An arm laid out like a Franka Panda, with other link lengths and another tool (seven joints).
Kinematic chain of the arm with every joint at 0, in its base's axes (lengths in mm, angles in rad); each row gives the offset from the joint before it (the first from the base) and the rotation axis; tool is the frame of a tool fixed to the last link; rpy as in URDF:
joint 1: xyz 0 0 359.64 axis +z
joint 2: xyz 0 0 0 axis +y
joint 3: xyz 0 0 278.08 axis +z
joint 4: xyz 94.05 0 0 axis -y
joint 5: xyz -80.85 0 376.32 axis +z
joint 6: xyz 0 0 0 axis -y
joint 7: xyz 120.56 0 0 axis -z
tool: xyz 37 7 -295.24 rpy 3.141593 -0.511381 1.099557
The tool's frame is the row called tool.
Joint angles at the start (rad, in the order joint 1, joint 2, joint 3, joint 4, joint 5, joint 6, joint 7):
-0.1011, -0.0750, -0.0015, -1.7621, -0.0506, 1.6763, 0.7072
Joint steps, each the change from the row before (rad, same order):
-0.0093, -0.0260, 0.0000, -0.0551, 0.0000, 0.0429, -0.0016
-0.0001, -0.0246, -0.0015, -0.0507, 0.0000, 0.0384, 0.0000
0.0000, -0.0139, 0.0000, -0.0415, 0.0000, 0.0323, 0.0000
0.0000, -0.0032, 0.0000, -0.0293, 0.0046, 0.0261, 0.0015
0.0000, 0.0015, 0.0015, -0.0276, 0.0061, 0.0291, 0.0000
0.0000, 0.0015, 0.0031, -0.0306, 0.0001, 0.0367, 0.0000
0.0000, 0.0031, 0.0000, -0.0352, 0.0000, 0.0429, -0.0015
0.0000, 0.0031, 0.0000, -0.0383, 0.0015, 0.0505, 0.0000
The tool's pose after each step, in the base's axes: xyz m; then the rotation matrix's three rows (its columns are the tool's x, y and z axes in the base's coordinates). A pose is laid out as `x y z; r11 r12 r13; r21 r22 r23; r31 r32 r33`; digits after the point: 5 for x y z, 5 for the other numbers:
0.59655 -0.09950 0.37775; 0.83695 0.28550 0.46691; 0.27300 -0.95722 0.09596; 0.47434 0.04715 -0.87908
0.59358 -0.09973 0.37114; 0.83099 0.28522 0.47760; 0.27368 -0.95708 0.09537; 0.48430 0.05146 -0.87338
0.59132 -0.09912 0.36203; 0.82828 0.28651 0.48152; 0.27511 -0.95661 0.09598; 0.48813 0.05297 -0.87116
0.59052 -0.09764 0.35201; 0.82833 0.28530 0.48215; 0.27175 -0.95721 0.09954; 0.48991 0.04858 -0.87042
0.59097 -0.09501 0.34055; 0.82768 0.28647 0.48258; 0.26986 -0.95712 0.10533; 0.49207 0.04305 -0.86949
0.59236 -0.09297 0.32887; 0.82422 0.29053 0.48606; 0.27376 -0.95582 0.10710; 0.49570 0.04479 -0.86734
0.59332 -0.09261 0.31474; 0.82110 0.29331 0.48965; 0.27634 -0.95490 0.10861; 0.49943 0.04613 -0.86513
0.59482 -0.09195 0.30020; 0.81608 0.29417 0.49747; 0.27690 -0.95456 0.11021; 0.50729 0.04780 -0.86045

